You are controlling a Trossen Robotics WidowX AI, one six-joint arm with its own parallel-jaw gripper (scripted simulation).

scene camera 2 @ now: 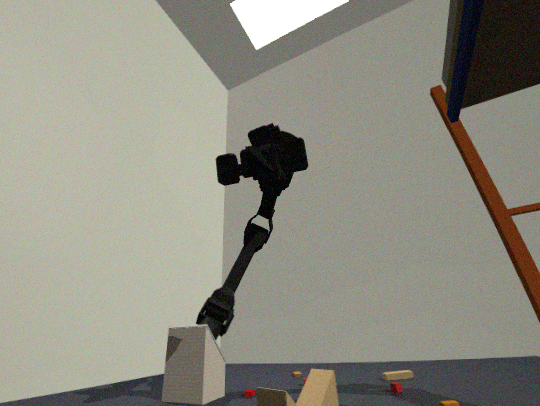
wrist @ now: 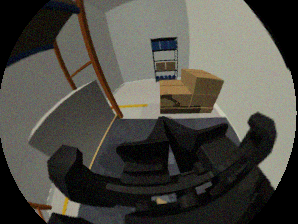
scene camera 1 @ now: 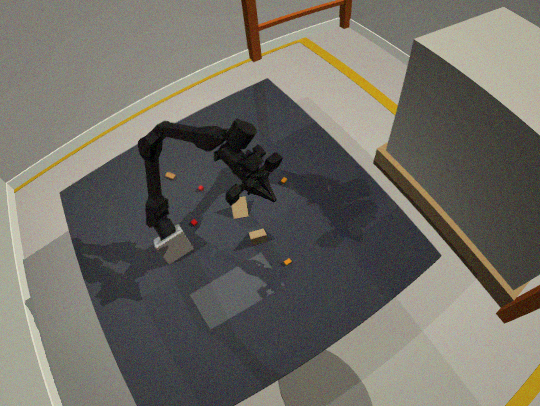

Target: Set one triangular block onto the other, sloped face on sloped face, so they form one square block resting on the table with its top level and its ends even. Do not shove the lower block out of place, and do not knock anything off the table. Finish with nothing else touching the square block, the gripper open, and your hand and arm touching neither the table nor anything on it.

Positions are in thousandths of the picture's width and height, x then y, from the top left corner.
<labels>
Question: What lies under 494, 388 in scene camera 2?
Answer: My gripper.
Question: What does my gripper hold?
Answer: Nothing.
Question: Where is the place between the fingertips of my gripper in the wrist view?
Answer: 542, 533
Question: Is my gripper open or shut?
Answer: Shut.
</labels>
